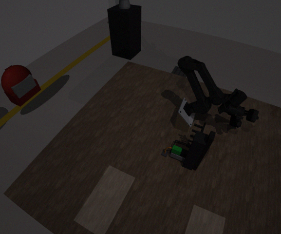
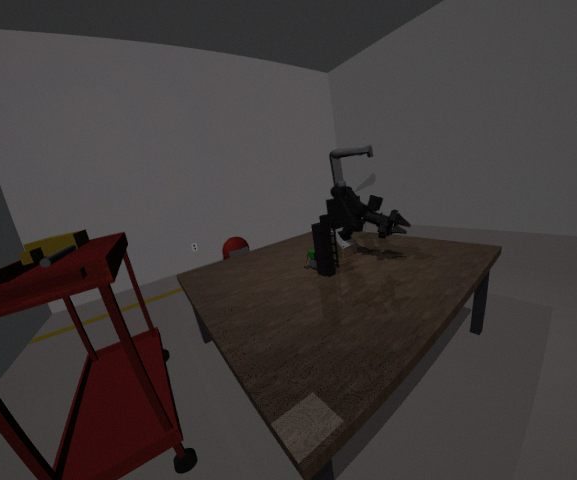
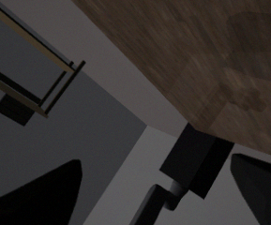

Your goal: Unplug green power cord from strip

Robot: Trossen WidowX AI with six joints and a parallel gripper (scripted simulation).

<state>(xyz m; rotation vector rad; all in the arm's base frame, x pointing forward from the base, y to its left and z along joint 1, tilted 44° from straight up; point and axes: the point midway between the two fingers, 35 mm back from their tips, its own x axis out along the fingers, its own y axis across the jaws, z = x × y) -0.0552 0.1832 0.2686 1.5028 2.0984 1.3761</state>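
The green plug is 34 cm ahead of my gripper tip, 29 cm to the right of it and 6 cm below it.
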